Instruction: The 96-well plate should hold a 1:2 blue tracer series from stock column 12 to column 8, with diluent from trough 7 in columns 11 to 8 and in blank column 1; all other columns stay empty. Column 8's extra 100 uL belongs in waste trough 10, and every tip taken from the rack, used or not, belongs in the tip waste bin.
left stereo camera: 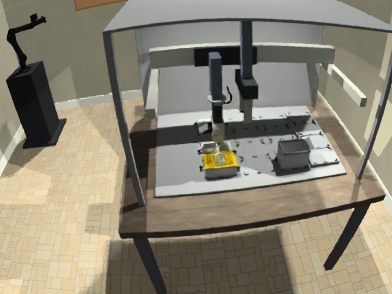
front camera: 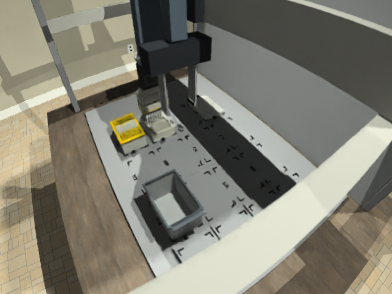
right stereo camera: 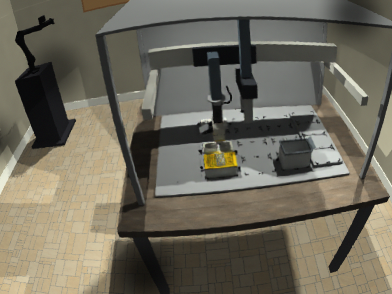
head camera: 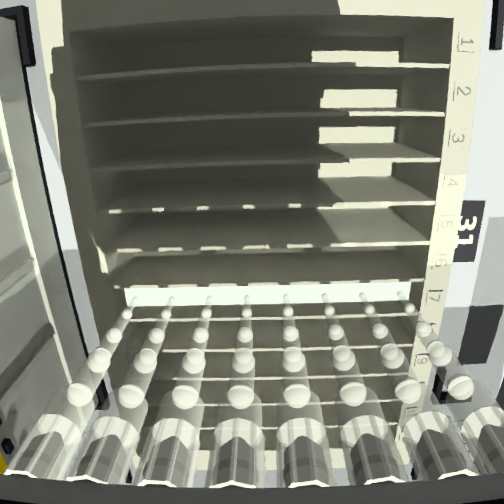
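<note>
The pipetting head (front camera: 148, 95) (left stereo camera: 218, 131) (right stereo camera: 219, 130) carries eight clear tips (head camera: 239, 440) over the numbered trough reservoir (front camera: 162, 131) (head camera: 462, 70) (left stereo camera: 207, 147) (right stereo camera: 210, 146). In the head camera, the tip ends meet a bright strip beside label 7; their exact depth and any liquid inside are unclear. The yellow tip rack (front camera: 140, 134) (left stereo camera: 208, 162) (right stereo camera: 208, 162) stands beside the reservoir. A low white plate (front camera: 214, 106) (left stereo camera: 203, 126) (right stereo camera: 204, 126) lies behind the head; its wells are too small to read. My parked gripper (front camera: 179, 108) (left stereo camera: 248, 120) (right stereo camera: 248, 120) is open, its two fingers apart, with nothing between them.
The grey waste bin (front camera: 187, 227) (left stereo camera: 292, 159) (right stereo camera: 295, 159) stands upright at the deck's right front. Frame posts (left stereo camera: 120, 120) (right stereo camera: 117, 120) rise at the table's corners. A black robot arm on a pedestal (left stereo camera: 34, 105) (right stereo camera: 42, 105) stands at the left, away from the table.
</note>
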